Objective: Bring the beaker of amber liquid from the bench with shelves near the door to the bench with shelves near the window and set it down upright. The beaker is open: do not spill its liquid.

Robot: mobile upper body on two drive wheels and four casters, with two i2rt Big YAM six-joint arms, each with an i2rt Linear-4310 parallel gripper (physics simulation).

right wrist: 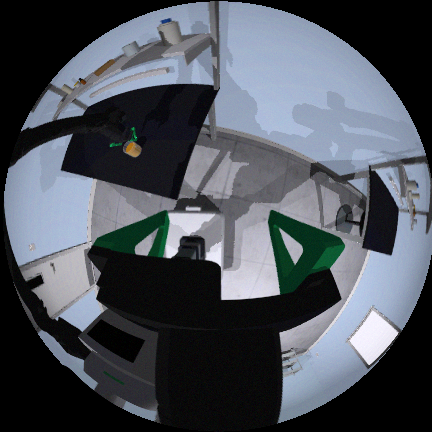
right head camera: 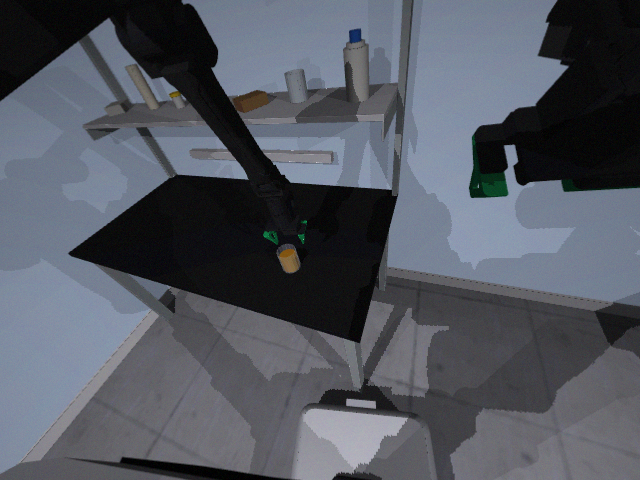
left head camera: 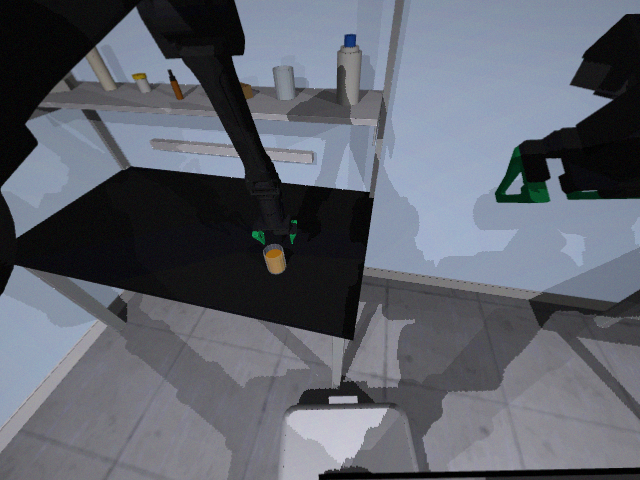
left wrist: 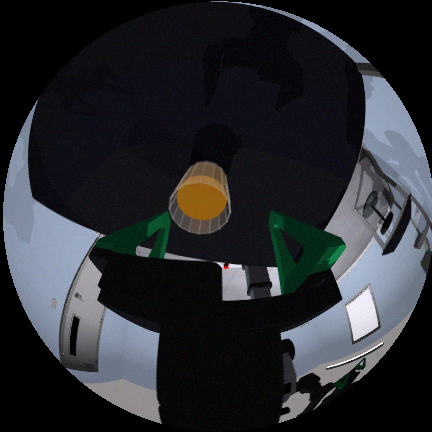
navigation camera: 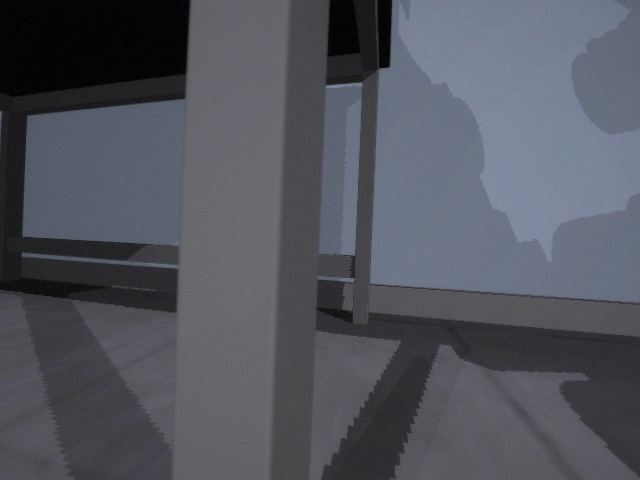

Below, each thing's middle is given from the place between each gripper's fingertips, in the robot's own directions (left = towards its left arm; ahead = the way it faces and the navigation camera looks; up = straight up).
Right now the beaker of amber liquid (left wrist: 200, 203) is 7 cm below my left hand, 2 cm to the left of it and 1 cm behind it.
The beaker of amber liquid lies 48 cm below my right hand, 46 cm to the left of it and 31 cm ahead of it.
